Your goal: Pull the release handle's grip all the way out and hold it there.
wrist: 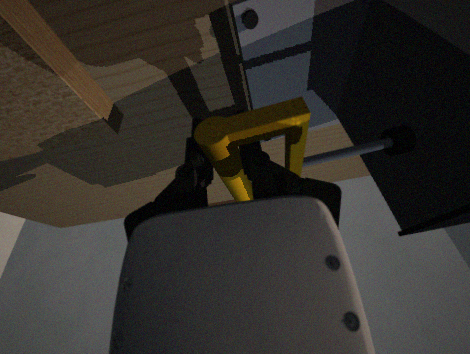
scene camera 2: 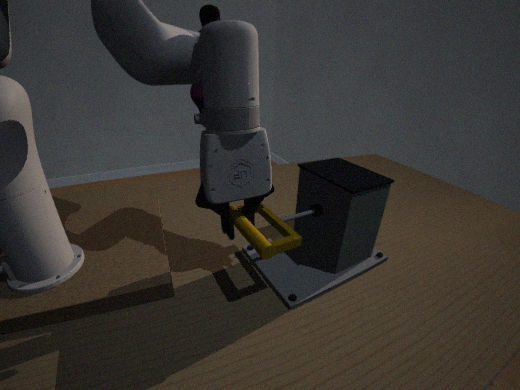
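Note:
The release handle is a yellow rectangular frame whose thick round grip bar (scene camera 2: pixel 256 239) (wrist: pixel 239 187) faces away from the dark housing (scene camera 2: pixel 324 225) (wrist: pixel 400 95). A length of grey rod (scene camera 2: pixel 299 216) (wrist: pixel 350 153) shows between the handle frame and the round dark collar on the housing's face. My gripper (scene camera 2: pixel 239 223) (wrist: pixel 222 128) points down and is shut on the grip bar, one black finger on each side of it. The handle hangs above the table, level with the rod. The far end of the grip is hidden by the gripper body in the wrist view.
The housing stands on a grey base plate (scene camera 2: pixel 300 287) (wrist: pixel 277 82) with dark bolts at its corners. A raised wooden slab (scene camera 2: pixel 120 265) (wrist: pixel 60 60) bears the arm's base (scene camera 2: pixel 37 245) to the left. A grey wall (scene camera 2: pixel 400 90) rises behind the table.

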